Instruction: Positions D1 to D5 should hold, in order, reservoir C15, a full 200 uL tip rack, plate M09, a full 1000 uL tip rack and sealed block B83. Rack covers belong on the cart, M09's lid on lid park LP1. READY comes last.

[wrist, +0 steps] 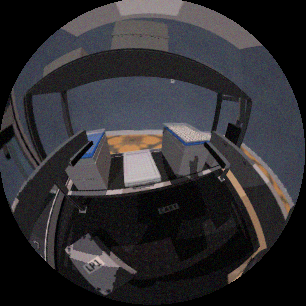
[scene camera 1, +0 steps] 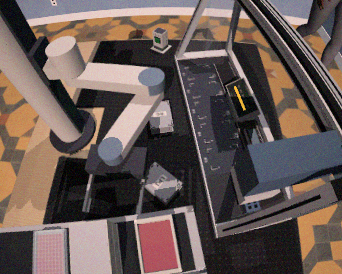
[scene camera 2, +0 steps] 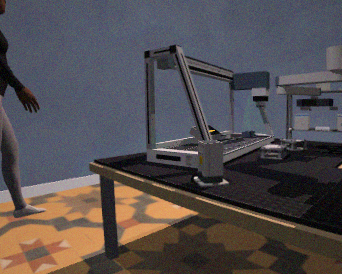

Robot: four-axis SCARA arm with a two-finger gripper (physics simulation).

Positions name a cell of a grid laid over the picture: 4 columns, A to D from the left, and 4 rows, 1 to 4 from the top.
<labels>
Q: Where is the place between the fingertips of the gripper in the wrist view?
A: At B2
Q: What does the gripper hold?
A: Nothing.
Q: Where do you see a red-topped tip rack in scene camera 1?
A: B4
</labels>
